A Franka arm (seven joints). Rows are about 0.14 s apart.
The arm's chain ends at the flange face. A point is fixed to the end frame.
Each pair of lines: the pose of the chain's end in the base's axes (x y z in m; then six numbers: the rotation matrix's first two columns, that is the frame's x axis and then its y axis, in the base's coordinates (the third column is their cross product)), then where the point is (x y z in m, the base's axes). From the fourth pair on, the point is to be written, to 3 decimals.
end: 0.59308 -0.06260 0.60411 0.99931 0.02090 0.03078 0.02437 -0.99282 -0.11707
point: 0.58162 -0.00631 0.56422
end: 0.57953 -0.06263 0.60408 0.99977 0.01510 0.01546 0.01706 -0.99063 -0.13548
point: 0.56776 -0.00556 0.56541
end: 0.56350 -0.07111 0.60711 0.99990 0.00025 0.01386 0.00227 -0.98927 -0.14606
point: 0.55251 -0.01346 0.56907
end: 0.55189 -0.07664 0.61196 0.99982 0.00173 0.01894 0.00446 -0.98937 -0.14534
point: 0.541 -0.019 0.574
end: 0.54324 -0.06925 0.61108 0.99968 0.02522 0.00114 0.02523 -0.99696 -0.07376
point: 0.530 -0.015 0.569
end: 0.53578 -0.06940 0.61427 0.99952 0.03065 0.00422 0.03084 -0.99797 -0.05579
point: 0.523 -0.016 0.571
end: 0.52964 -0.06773 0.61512 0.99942 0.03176 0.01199 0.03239 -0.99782 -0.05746
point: 0.517 -0.014 0.572
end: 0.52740 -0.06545 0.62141 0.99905 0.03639 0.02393 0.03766 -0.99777 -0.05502
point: 0.515 -0.012 0.578
